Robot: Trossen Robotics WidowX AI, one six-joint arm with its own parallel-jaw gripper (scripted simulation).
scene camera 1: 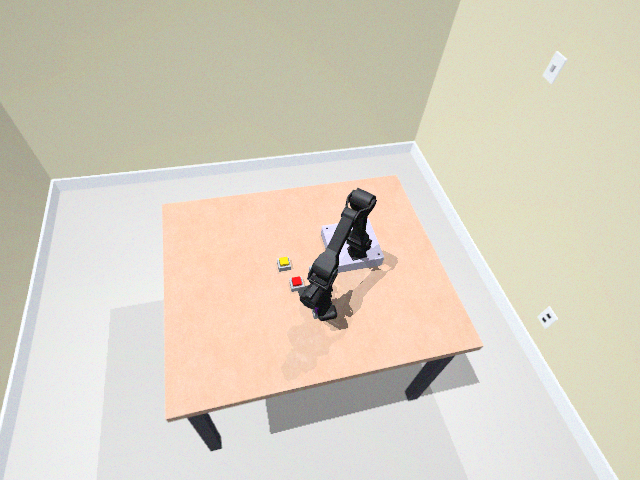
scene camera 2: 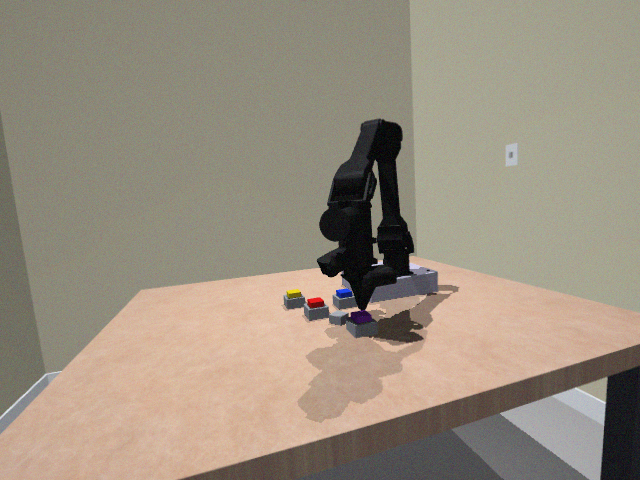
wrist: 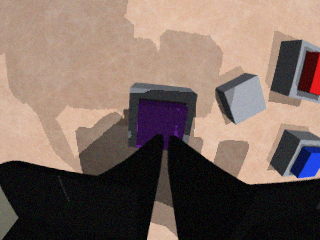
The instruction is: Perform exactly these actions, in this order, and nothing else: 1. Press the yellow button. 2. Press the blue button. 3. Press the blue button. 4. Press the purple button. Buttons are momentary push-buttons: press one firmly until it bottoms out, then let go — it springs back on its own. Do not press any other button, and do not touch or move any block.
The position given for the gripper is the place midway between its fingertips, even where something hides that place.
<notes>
The gripper [scene camera 2: 362, 309] is shut and holds nothing. Also in view: a small grey block [wrist: 242, 97] and a purple button [wrist: 155, 118].
The gripper is seen too in the wrist view [wrist: 165, 141].
</notes>
